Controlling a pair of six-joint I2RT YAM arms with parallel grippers.
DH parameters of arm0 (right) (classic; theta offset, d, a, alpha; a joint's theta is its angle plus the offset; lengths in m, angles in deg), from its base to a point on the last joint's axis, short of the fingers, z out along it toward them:
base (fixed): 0 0 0 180
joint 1: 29.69 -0.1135 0.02 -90
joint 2: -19.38 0 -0.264 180
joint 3: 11.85 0 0.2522 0
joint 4: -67.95 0 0.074 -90
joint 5: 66.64 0 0 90
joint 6: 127.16 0.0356 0 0
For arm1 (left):
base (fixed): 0 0 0 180
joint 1: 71.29 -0.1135 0.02 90
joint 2: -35.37 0 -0.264 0
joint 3: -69.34 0 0.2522 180
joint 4: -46.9 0 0.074 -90
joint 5: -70.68 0 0 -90
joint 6: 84.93 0.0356 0 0
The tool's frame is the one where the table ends.
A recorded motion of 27 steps. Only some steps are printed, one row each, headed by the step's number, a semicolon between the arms.
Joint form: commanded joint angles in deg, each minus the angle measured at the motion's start. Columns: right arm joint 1, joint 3, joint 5, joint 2, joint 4, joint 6; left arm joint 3, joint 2, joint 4, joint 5, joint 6, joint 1.
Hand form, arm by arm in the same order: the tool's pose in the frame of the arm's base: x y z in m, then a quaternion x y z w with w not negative. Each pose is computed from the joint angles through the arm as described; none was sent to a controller.
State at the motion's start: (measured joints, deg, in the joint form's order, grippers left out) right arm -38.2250 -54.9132 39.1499 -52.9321 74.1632 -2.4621; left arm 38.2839 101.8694 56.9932 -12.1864 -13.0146 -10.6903
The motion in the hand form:
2: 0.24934 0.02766 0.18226 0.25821 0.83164 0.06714 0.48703; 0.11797 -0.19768 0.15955 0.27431 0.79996 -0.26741 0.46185
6: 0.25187 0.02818 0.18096 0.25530 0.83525 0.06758 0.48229; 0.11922 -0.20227 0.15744 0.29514 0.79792 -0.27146 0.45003
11: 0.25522 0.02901 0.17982 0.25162 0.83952 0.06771 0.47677; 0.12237 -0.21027 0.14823 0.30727 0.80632 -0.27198 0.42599
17: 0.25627 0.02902 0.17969 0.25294 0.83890 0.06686 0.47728; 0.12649 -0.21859 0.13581 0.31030 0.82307 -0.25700 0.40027
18: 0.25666 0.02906 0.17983 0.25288 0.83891 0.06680 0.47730; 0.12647 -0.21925 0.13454 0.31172 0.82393 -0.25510 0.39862
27: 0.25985 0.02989 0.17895 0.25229 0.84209 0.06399 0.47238; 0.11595 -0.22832 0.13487 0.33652 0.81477 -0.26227 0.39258
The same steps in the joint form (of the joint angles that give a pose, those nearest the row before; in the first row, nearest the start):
2: 0.07 0.36 -0.56 -0.06 -3.51 -0.15; -1.74 4.43 2.07 3.51 1.80 0.21
6: 0.10 -0.13 -1.00 -0.97 -3.37 -0.34; -2.61 6.15 1.99 1.22 3.07 0.15
11: 0.08 -0.86 -1.46 -2.08 -3.09 -0.59; -3.96 10.48 2.39 -0.76 2.80 0.13
17: 0.09 -1.02 -1.29 -2.39 -3.26 -0.51; -5.80 15.54 1.67 -0.89 1.94 0.22
18: 0.10 -1.11 -1.29 -2.48 -3.25 -0.52; -5.90 15.97 1.68 -0.83 2.00 0.31
27: 0.01 -1.90 -1.20 -3.51 -2.76 -0.55; -6.61 16.61 1.45 -0.66 2.45 3.38

